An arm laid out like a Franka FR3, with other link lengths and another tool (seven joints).
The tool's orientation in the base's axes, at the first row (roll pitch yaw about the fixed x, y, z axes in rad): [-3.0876 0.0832 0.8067]
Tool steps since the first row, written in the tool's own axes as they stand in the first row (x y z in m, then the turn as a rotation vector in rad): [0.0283 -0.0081 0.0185 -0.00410 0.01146 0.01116]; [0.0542 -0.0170 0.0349 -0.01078 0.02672 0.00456]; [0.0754 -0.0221 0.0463 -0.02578 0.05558 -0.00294]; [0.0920 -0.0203 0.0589 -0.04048 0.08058 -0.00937]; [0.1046 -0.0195 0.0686 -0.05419 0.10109 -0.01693]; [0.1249 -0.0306 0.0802 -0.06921 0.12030 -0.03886]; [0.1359 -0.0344 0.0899 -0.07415 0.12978 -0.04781]
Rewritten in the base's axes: [0.0119 0.0256 -0.0203 0.00432 -0.01116 -0.01138]; [0.0218 0.0500 -0.0383 0.01131 -0.02641 -0.00508]; [0.0317 0.0685 -0.0512 0.02241 -0.05706 0.00208]; [0.0432 0.0790 -0.0652 0.03084 -0.08485 0.00835]; [0.0515 0.0872 -0.0759 0.03684 -0.10878 0.01591]; [0.0564 0.1093 -0.0885 0.04238 -0.13242 0.03795]; [0.0603 0.1196 -0.0989 0.04665 -0.14235 0.04676]
